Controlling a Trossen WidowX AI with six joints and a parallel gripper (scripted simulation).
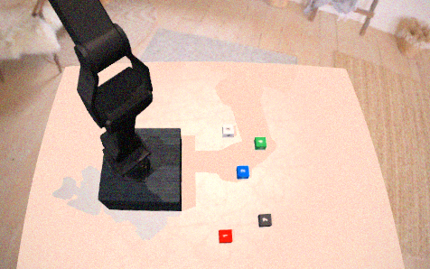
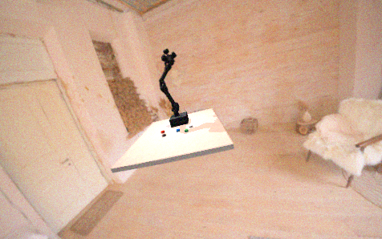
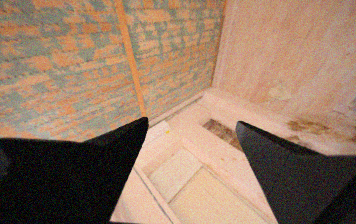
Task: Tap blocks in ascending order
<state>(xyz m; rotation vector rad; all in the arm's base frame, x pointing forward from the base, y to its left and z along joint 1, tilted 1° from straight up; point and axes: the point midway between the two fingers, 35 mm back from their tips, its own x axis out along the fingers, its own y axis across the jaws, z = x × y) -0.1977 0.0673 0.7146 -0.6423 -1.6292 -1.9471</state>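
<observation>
The red block lies 83 cm below my gripper tip, 44 cm ahead of it and 20 cm to the right of it. Also, from my gripper tip: blue block 83 cm below, 49 cm ahead, 2 cm to the right; then green block 83 cm below, 54 cm ahead, 7 cm to the left; then white block 83 cm below, 45 cm ahead, 11 cm to the left.
</observation>
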